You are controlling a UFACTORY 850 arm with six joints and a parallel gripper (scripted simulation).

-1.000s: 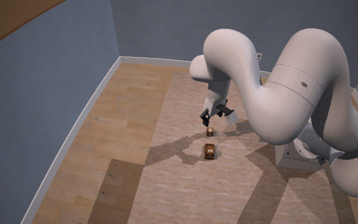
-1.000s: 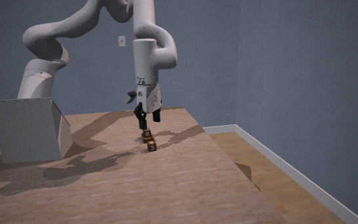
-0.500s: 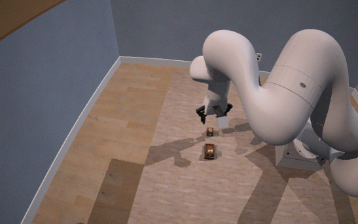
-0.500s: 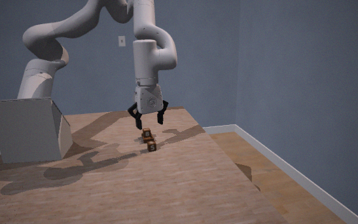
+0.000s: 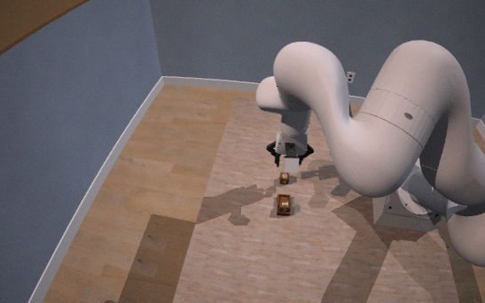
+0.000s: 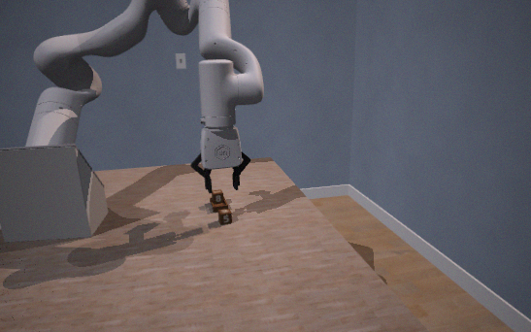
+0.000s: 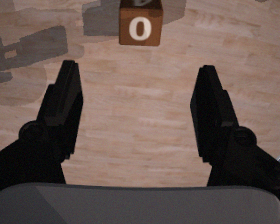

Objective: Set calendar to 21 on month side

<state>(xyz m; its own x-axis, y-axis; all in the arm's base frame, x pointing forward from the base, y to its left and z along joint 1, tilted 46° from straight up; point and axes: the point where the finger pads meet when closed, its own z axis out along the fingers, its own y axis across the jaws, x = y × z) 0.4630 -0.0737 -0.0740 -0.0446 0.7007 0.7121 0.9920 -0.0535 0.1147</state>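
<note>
Now: hand 90 mm above the brown wooden date cube. From my hand the other things lie so: brown tray (110 mm to the left, 100 mm below).
</note>
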